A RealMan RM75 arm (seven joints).
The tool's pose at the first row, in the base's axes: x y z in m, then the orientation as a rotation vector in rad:
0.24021 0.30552 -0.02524 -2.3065 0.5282 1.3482
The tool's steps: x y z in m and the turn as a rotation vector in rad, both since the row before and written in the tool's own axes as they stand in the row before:
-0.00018 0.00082 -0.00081 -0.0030 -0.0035 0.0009
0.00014 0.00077 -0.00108 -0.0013 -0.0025 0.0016
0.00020 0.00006 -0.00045 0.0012 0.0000 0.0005
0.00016 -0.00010 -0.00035 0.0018 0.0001 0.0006
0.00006 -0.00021 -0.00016 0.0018 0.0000 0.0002
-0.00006 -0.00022 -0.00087 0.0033 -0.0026 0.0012
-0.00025 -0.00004 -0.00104 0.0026 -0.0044 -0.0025
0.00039 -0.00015 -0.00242 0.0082 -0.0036 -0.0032
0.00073 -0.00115 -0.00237 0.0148 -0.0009 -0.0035
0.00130 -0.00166 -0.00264 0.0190 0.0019 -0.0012
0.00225 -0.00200 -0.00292 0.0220 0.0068 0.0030
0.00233 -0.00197 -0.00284 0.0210 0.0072 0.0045
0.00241 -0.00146 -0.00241 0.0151 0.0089 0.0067
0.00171 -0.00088 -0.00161 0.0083 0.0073 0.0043
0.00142 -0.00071 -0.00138 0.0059 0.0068 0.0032
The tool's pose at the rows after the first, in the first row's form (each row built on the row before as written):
0.24029 0.30442 -0.02485 -2.3062 0.5265 1.3541
0.24074 0.30319 -0.02462 -2.3053 0.5269 1.3583
0.24113 0.30288 -0.02461 -2.3044 0.5282 1.3579
0.24151 0.30276 -0.02458 -2.3031 0.5300 1.3571
0.24176 0.30285 -0.02453 -2.3017 0.5313 1.3562
0.24248 0.30258 -0.02406 -2.2970 0.5338 1.3577
0.24314 0.30209 -0.02338 -2.2913 0.5308 1.3598
0.24515 0.30088 -0.02266 -2.2818 0.5304 1.3575
0.24780 0.30048 -0.02210 -2.2692 0.5342 1.3485
0.25116 0.30026 -0.02184 -2.2555 0.5439 1.3353
0.25533 0.30000 -0.02223 -2.2432 0.5618 1.3173
0.25946 0.29967 -0.02271 -2.2318 0.5809 1.3001
0.26303 0.29909 -0.02352 -2.2263 0.6000 1.2855
0.26540 0.29857 -0.02416 -2.2250 0.6121 1.2753
0.26738 0.29808 -0.02466 -2.2253 0.6214 1.2664

